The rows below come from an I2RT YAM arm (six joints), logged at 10 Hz.
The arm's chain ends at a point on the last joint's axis. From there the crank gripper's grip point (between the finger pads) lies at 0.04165 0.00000 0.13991 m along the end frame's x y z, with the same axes.
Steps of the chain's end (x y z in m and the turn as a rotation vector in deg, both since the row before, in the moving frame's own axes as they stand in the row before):
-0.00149, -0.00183, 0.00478, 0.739, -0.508, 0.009
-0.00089, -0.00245, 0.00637, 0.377, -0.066, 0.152
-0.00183, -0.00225, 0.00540, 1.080, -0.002, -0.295
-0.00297, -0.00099, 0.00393, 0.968, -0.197, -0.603
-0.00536, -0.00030, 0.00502, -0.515, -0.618, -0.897
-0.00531, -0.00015, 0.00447, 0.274, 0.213, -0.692
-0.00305, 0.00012, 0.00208, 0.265, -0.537, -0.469
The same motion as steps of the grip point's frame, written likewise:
-0.00273, -0.00363, 0.00513, 0.739, -0.508, 0.009
-0.00105, -0.00326, 0.00642, 0.377, -0.066, 0.152
-0.00184, -0.00510, 0.00537, 1.080, -0.002, -0.295
-0.00347, -0.00379, 0.00405, 0.968, -0.197, -0.603
-0.00687, 0.00032, 0.00546, -0.515, -0.618, -0.897
-0.00480, -0.00132, 0.00431, 0.274, 0.213, -0.692
-0.00437, -0.00086, 0.00246, 0.265, -0.537, -0.469

